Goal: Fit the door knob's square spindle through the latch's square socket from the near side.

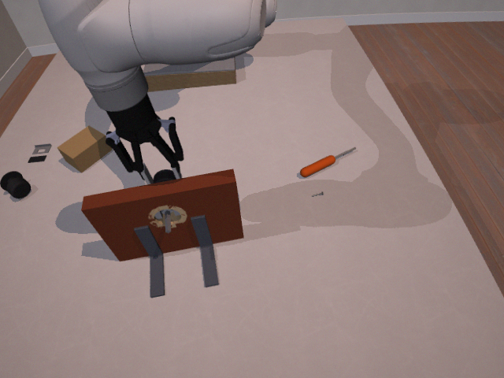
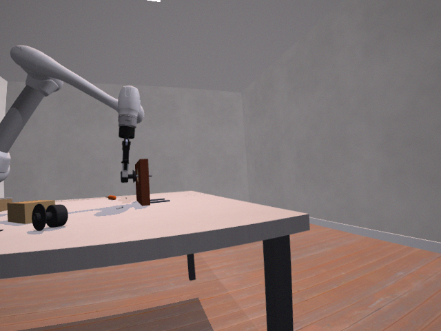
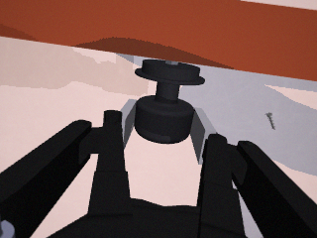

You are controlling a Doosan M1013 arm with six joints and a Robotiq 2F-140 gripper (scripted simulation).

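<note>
Now: hand 7 cm short of the latch socket, 2 cm to the right of it and 3 cm above it. The rest, counted from my hand: tan box (22 cm behind, 35 cm to the right, 13 cm below); brown wood panel (7 cm ahead, 2 cm to the left, 5 cm below); screw (9 cm behind, 36 cm to the left, 16 cm below).
</note>
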